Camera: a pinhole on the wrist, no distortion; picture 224 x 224 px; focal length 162.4 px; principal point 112.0 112.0 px. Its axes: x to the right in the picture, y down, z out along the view. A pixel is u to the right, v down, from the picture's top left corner.
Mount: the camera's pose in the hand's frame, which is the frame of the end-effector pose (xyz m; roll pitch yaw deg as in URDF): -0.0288 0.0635 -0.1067 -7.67 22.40 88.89
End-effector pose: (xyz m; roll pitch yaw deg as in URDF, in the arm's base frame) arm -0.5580 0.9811 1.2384 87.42 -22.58 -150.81
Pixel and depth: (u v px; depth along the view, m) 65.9 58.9 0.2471
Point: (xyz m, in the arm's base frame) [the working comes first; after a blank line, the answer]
In the camera's frame: -0.0701 -0.0808 0.2471

-0.6131 1.1244 1.3399
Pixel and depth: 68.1 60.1 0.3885
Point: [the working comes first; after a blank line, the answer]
In the camera's frame: -0.1050 -0.1242 0.3885

-0.6947 1.2472 1.3766
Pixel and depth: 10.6 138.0 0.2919
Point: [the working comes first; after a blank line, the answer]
In the camera's frame: -0.1823 0.0467 0.2919

-0.5695 1.2313 1.2077
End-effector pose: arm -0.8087 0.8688 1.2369 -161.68 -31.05 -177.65
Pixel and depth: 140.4 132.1 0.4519
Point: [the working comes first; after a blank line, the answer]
In the camera's frame: 0.0790 0.0559 0.4519

-0.8794 1.0721 0.8623
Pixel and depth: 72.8 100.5 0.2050
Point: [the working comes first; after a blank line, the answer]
In the camera's frame: -0.0495 -0.0145 0.2050

-0.8413 0.9268 1.1070
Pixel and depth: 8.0 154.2 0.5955
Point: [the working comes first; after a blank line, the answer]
In the camera's frame: -0.3814 0.1547 0.5955

-0.8382 0.6256 0.6592
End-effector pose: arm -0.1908 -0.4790 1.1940 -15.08 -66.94 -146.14
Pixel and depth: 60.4 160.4 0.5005
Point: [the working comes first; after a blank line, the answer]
In the camera's frame: -0.1590 0.1492 0.5005

0.2706 -0.4115 1.1093
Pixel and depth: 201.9 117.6 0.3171
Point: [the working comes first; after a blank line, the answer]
In the camera's frame: 0.1755 0.0109 0.3171

0.0535 -0.7536 1.1321
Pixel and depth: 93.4 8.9 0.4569
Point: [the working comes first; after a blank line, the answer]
In the camera's frame: -0.0523 -0.2901 0.4569

0.1358 -0.6053 1.4972
